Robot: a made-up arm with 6 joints.
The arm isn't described. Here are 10 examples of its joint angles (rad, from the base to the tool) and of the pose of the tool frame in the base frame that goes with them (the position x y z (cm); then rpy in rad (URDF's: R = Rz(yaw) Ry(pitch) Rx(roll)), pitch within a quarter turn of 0, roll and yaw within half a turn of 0).
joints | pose
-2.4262 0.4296 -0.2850 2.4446 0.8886 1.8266 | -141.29 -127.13 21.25 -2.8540 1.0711 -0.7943
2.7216 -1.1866 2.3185 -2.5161 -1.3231 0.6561 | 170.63 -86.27 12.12 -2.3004 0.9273 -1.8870
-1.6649 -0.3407 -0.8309 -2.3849 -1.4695 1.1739 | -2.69 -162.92 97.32 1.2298 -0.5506 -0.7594
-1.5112 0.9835 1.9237 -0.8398 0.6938 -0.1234 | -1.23 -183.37 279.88 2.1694 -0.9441 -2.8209
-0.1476 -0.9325 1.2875 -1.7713 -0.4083 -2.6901 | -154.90 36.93 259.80 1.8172 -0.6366 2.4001
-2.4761 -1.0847 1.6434 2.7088 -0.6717 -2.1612 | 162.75 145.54 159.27 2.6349 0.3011 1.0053
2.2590 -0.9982 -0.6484 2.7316 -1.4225 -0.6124 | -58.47 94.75 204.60 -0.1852 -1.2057 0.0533
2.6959 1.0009 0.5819 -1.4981 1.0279 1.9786 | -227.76 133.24 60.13 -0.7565 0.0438 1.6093
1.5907 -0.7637 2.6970 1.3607 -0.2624 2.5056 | 16.19 -202.76 70.60 -0.6083 0.1519 -1.3460
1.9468 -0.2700 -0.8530 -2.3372 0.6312 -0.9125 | -48.53 155.97 47.80 2.8883 0.9860 1.3350
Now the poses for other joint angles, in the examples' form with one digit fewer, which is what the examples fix.
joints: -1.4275 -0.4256 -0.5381 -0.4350 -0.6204 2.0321
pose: 35.6 -173.1 118.7 -1.396 0.549 -1.072
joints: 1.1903 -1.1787 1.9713 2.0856 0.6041 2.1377
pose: -89.6 -210.2 104.2 -0.947 -0.393 -2.513
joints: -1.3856 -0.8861 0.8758 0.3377 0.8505 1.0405
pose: -8.9 90.3 296.4 2.077 -0.421 1.470
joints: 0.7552 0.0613 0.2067 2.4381 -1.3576 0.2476
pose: 157.8 119.7 204.2 -1.896 -0.965 -0.528
